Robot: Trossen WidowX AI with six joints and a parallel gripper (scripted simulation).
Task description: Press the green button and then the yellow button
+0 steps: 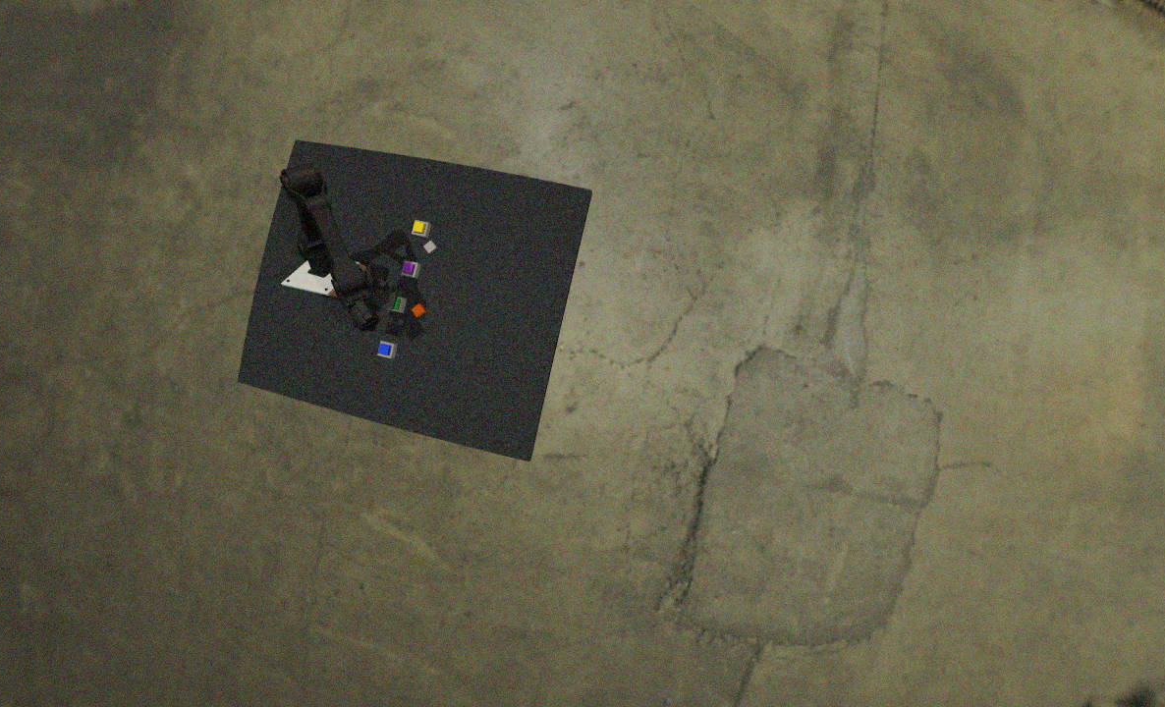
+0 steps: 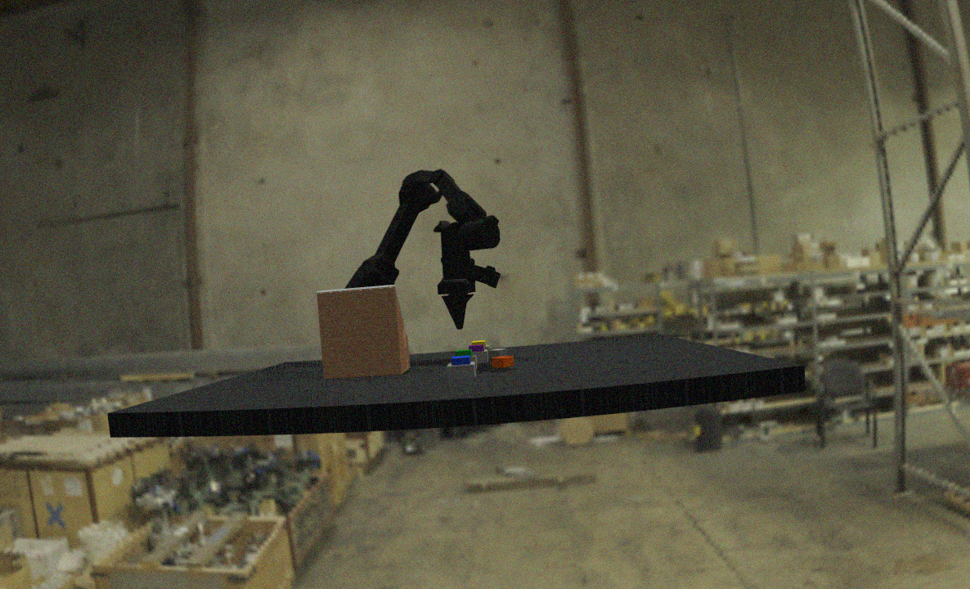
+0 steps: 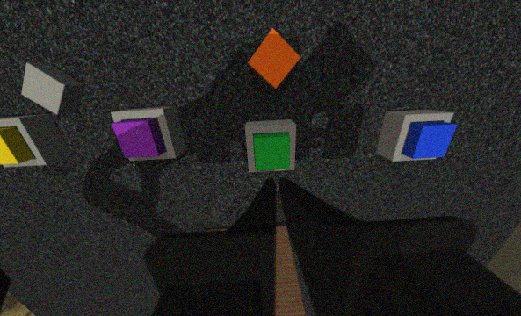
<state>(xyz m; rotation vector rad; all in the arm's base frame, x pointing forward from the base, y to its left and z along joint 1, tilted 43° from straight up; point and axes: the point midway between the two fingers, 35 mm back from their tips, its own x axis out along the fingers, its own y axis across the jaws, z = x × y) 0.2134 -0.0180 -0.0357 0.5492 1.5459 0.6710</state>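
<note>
Right now my gripper tip is 5 cm above the green button. The rest, counted from my gripper tip: orange block 8 cm ahead, 7 cm below; purple button 2 cm ahead, 12 cm to the left, 5 cm below; blue button 2 cm ahead, 15 cm to the right, 5 cm below.
</note>
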